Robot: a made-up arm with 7 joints. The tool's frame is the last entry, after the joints.
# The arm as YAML. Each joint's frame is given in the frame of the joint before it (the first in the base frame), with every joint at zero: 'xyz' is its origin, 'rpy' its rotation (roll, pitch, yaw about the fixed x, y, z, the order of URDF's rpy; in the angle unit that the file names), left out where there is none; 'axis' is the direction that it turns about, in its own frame. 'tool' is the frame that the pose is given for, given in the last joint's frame.
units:
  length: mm
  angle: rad
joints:
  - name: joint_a
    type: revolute
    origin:
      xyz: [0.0, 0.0, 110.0]
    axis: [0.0, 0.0, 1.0]
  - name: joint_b
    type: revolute
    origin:
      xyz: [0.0, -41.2, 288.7]
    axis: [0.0, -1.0, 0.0]
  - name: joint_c
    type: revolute
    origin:
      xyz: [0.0, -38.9, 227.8]
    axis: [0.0, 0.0, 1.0]
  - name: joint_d
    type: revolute
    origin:
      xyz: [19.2, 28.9, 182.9]
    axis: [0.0, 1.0, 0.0]
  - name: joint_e
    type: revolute
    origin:
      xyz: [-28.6, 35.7, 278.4]
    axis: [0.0, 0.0, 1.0]
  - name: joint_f
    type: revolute
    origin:
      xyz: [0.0, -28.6, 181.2]
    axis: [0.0, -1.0, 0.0]
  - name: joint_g
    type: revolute
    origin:
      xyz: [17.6, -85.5, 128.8]
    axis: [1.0, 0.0, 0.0]
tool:
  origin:
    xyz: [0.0, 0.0, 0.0]
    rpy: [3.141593, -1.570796, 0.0]
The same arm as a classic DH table. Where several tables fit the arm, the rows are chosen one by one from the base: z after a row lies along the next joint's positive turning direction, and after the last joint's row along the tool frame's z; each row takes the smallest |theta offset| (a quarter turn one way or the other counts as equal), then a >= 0, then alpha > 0; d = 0 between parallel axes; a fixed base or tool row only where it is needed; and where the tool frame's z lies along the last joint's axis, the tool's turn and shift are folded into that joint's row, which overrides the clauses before.
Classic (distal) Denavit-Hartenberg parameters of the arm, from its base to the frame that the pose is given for. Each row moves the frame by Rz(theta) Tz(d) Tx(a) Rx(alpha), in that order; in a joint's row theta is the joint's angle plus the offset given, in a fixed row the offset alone. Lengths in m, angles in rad.
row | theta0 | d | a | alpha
joint_a | 0.0000 | 0.3987 | 0.0000 | 1.5708
joint_b | 0.0000 | 0.0801 | 0.0000 | -1.5708
joint_c | 0.0000 | 0.4107 | 0.0192 | -1.5708
joint_d | 0.0000 | 0.0646 | -0.0286 | 1.5708
joint_e | 0.0000 | 0.4596 | 0.0000 | 1.5708
joint_f | 1.5708 | 0.1141 | 0.1288 | 1.5708
joint_g | 0.0000 | 0.0176 | 0.0000 | 0.0000

